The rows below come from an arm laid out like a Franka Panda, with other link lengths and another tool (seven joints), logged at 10 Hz.
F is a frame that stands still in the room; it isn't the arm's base.
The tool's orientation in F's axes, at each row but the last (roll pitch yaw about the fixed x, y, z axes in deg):
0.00, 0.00, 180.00
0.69, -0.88, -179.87
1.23, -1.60, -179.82
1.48, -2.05, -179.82
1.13, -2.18, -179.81
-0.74, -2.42, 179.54
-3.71, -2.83, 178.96
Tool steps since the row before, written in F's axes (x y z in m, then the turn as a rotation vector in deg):
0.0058, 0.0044, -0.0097, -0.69, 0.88, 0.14
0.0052, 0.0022, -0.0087, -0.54, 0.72, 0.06
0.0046, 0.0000, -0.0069, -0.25, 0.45, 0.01
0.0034, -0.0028, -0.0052, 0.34, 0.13, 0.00
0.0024, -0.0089, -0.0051, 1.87, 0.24, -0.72
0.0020, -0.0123, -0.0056, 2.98, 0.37, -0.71
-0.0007, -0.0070, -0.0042, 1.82, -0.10, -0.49
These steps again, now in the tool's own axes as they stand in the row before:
-0.0058, -0.0044, -0.0097, 0.69, -0.88, 0.14
-0.0053, -0.0023, -0.0086, 0.54, -0.72, 0.06
-0.0048, -0.0001, -0.0068, 0.25, -0.45, 0.01
-0.0036, 0.0027, -0.0051, -0.34, -0.13, 0.02
-0.0026, 0.0088, -0.0052, -1.90, -0.25, -0.64
-0.0023, 0.0124, -0.0053, -3.00, -0.39, -0.59
0.0004, 0.0073, -0.0038, -1.84, 0.09, -0.39

